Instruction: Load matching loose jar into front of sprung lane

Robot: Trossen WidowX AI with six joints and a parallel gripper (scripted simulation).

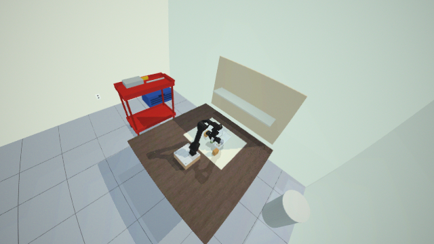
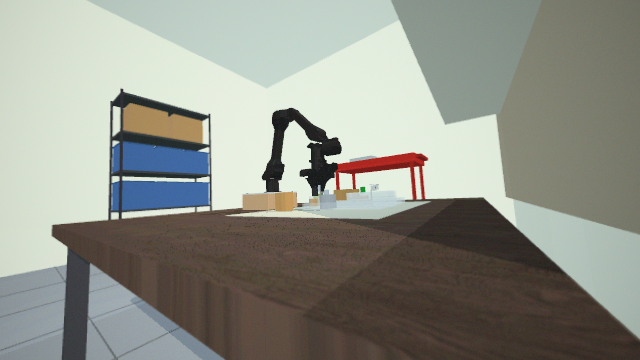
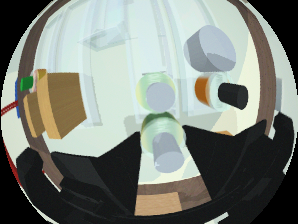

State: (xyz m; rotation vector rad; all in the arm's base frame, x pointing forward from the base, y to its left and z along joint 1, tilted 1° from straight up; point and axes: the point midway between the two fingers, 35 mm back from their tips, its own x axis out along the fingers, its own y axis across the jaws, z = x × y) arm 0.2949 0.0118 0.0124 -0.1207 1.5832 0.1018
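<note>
My gripper tip is now 100 mm short of the grey cylinder, 70 mm to the left of it and 30 mm above it. The rest, counted from my gripper tip: clear sprung lane: 170 mm ahead, 50 mm to the left, 40 mm below.
</note>
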